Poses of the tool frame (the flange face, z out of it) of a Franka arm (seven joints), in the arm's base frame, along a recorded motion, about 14 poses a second.
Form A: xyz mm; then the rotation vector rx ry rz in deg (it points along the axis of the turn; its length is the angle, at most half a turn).
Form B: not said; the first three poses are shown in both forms.
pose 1, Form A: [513.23 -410.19 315.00 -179.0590 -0.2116 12.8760]
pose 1, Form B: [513.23 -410.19 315.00], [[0.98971 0.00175 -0.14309], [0.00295 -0.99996 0.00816], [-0.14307 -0.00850 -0.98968]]
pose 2, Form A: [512.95 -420.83 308.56 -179.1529 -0.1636 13.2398]
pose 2, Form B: [512.95 -420.83 308.56], [[0.98913 0.00136 -0.14701], [0.00228 -0.99998 0.00611], [-0.14699 -0.00637 -0.98912]]
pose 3, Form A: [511.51 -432.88 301.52 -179.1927 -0.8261 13.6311]
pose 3, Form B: [511.51 -432.88 301.52], [[0.98845 0.00879 -0.15128], [0.00955 -0.99995 0.00431], [-0.15124 -0.00570 -0.98848]]
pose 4, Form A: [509.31 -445.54 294.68 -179.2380 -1.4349 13.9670]
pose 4, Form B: [509.31 -445.54 294.68], [[0.98780 0.01562 -0.15493], [0.01620 -0.99987 0.00246], [-0.15487 -0.00494 -0.98792]]
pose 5, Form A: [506.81 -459.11 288.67 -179.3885 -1.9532 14.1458]
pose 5, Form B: [506.81 -459.11 288.67], [[0.98741 0.02158 -0.15673], [0.02170 -0.99976 -0.00094], [-0.15671 -0.00247 -0.98764]]
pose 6, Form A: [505.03 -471.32 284.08 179.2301 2.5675 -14.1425]
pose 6, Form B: [505.03 -471.32 284.08], [[0.98722 0.02873 -0.15676], [0.02820 -0.99959 -0.00563], [-0.15685 0.00114 -0.98762]]
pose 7, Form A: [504.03 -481.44 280.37 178.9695 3.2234 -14.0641]
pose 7, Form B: [504.03 -481.44 280.37], [[0.98708 0.03640 -0.15601], [0.03517 -0.99932 -0.01064], [-0.15629 0.00501 -0.98770]]
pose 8, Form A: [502.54 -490.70 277.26 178.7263 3.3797 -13.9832]
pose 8, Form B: [502.54 -490.70 277.26], [[0.98713 0.03852 -0.15523], [0.03663 -0.99922 -0.01504], [-0.15569 0.00916 -0.98776]]
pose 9, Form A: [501.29 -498.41 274.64 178.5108 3.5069 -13.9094]
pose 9, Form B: [501.29 -498.41 274.64], [[0.98717 0.04027 -0.15452], [0.03780 -0.99911 -0.01894], [-0.15514 0.01285 -0.98781]]
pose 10, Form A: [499.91 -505.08 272.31 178.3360 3.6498 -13.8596]
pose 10, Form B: [499.91 -505.08 272.31], [[0.98717 0.04214 -0.15403], [0.03919 -0.99899 -0.02211], [-0.15481 0.01578 -0.98782]]
